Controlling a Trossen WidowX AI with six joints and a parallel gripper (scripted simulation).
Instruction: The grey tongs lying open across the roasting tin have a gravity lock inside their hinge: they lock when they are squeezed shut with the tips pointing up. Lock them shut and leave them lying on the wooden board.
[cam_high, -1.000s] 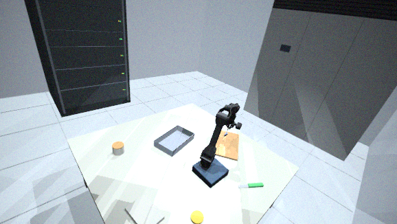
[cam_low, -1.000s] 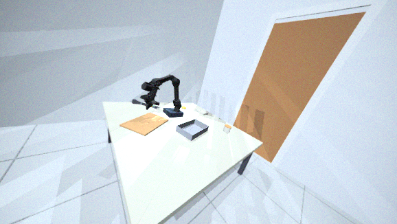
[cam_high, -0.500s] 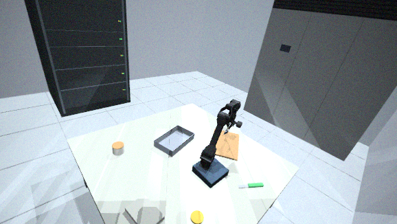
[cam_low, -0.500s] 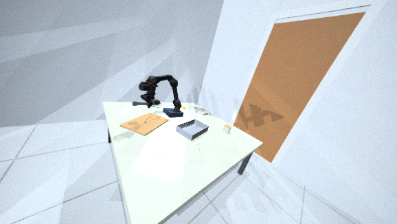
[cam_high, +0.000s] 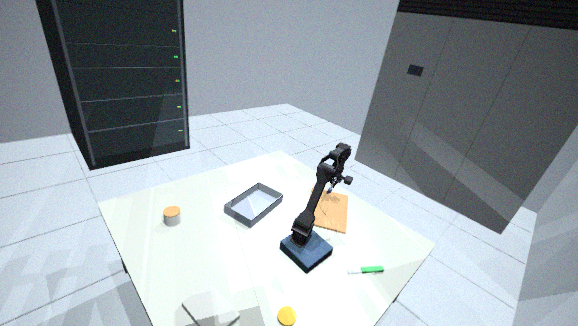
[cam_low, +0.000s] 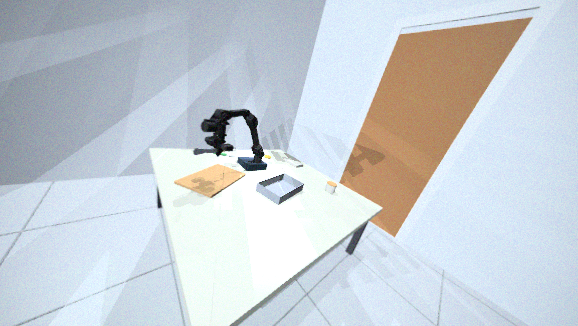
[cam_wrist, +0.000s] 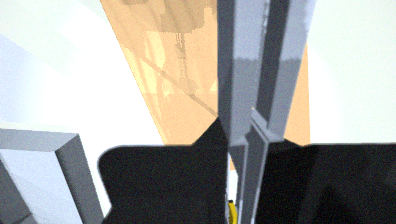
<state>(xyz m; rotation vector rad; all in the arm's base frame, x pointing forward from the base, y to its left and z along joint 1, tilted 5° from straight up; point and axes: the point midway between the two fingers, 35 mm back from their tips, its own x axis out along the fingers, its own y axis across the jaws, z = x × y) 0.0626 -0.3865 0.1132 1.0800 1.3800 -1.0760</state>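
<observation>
The wooden board lies 150 mm below my gripper tip. Also, from my gripper tip: grey roasting tin 310 mm ahead, 310 mm to the left, 130 mm below; then white slab 10 mm behind, 860 mm to the left, 140 mm below; then yellow disc 230 mm behind, 680 mm to the left, 150 mm below.
</observation>
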